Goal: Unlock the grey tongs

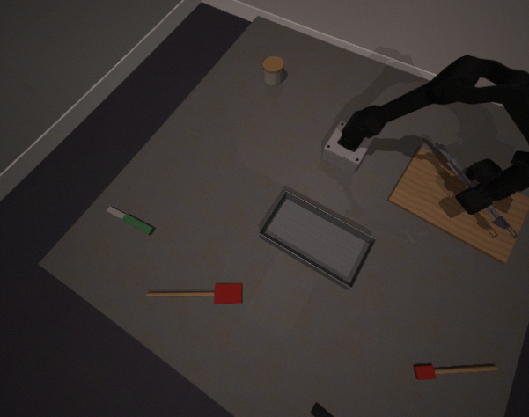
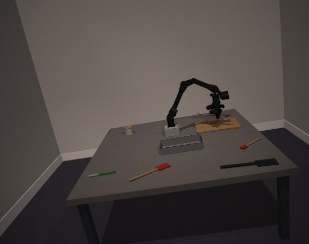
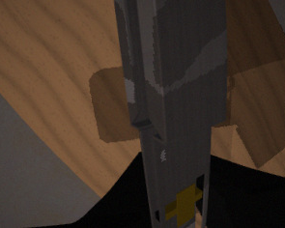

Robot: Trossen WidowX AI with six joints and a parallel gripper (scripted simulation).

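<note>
Right now my gripper tip is 4 cm below the yellow lock piece. Round my gripper tip: wooden board (7 cm below, 3 cm behind, 1 cm to the right); then black spatula (71 cm ahead, 9 cm to the left, 7 cm below); then roasting tin (34 cm ahead, 32 cm to the right, 5 cm below).
</note>
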